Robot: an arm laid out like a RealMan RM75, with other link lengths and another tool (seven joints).
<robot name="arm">
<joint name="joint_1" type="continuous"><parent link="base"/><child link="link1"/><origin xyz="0.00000 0.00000 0.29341"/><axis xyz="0 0 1"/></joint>
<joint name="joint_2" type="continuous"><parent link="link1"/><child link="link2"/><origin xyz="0.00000 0.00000 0.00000" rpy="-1.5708 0.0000 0.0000"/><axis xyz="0 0 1"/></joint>
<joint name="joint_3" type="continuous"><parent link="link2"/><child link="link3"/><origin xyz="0.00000 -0.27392 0.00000" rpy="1.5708 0.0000 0.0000"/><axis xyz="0 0 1"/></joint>
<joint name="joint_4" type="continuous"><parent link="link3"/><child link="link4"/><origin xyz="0.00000 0.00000 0.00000" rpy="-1.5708 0.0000 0.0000"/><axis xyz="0 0 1"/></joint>
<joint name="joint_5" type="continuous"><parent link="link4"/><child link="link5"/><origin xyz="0.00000 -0.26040 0.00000" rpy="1.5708 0.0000 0.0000"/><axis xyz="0 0 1"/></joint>
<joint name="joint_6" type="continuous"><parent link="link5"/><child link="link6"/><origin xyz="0.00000 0.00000 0.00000" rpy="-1.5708 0.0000 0.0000"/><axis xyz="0 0 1"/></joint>
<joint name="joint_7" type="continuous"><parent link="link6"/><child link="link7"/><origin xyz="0.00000 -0.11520 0.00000" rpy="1.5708 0.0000 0.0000"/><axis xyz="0 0 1"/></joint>
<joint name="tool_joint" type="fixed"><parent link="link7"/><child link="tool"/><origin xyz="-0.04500 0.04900 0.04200" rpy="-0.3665 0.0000 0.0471"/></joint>
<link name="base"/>
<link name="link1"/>
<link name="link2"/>
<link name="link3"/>
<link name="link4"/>
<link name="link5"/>
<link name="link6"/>
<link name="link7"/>
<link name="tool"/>
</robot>
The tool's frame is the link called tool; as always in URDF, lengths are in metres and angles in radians. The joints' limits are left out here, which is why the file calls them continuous.
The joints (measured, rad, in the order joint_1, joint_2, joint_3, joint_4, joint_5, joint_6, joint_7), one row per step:
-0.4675, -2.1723, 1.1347, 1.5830, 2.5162, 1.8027, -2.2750
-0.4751, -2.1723, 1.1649, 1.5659, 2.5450, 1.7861, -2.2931
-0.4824, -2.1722, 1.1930, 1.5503, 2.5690, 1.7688, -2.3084
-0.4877, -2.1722, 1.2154, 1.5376, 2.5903, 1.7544, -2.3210
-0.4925, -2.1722, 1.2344, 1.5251, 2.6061, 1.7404, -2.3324
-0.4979, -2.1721, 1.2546, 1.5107, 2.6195, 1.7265, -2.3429
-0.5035, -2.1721, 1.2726, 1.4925, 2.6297, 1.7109, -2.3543
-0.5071, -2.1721, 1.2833, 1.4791, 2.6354, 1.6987, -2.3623
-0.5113, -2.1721, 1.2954, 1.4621, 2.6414, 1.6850, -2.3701
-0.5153, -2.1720, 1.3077, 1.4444, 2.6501, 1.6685, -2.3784
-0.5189, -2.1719, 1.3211, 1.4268, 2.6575, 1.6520, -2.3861
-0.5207, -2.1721, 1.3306, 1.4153, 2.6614, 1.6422, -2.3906
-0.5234, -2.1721, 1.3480, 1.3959, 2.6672, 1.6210, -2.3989
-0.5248, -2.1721, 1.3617, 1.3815, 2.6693, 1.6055, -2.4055
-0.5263, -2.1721, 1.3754, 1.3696, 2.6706, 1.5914, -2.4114
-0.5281, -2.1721, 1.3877, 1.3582, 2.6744, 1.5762, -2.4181
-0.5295, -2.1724, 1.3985, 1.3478, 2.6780, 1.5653, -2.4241
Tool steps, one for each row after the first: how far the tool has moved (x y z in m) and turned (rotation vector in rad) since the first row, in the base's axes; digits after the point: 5 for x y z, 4 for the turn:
-0.00001, 0.00224, -0.00651, -0.0065, 0.0306, 0.0102
0.00023, 0.00454, -0.01262, -0.0107, 0.0574, 0.0151
-0.00011, 0.00630, -0.01744, -0.0125, 0.0810, 0.0198
-0.00028, 0.00794, -0.02194, -0.0135, 0.0988, 0.0235
-0.00030, 0.00939, -0.02691, -0.0172, 0.1153, 0.0253
-0.00061, 0.01089, -0.03233, -0.0206, 0.1278, 0.0301
-0.00103, 0.01208, -0.03606, -0.0212, 0.1344, 0.0345
-0.00184, 0.01323, -0.04050, -0.0236, 0.1419, 0.0394
-0.00323, 0.01474, -0.04500, -0.0230, 0.1518, 0.0446
-0.00457, 0.01599, -0.04969, -0.0236, 0.1613, 0.0483
-0.00547, 0.01636, -0.05293, -0.0259, 0.1672, 0.0505
-0.00699, 0.01750, -0.05878, -0.0261, 0.1763, 0.0522
-0.00799, 0.01795, -0.06335, -0.0274, 0.1815, 0.0537
-0.00852, 0.01833, -0.06756, -0.0288, 0.1862, 0.0529
-0.00928, 0.01914, -0.07143, -0.0269, 0.1923, 0.0528
-0.01009, 0.01930, -0.07482, -0.0277, 0.1983, 0.0540

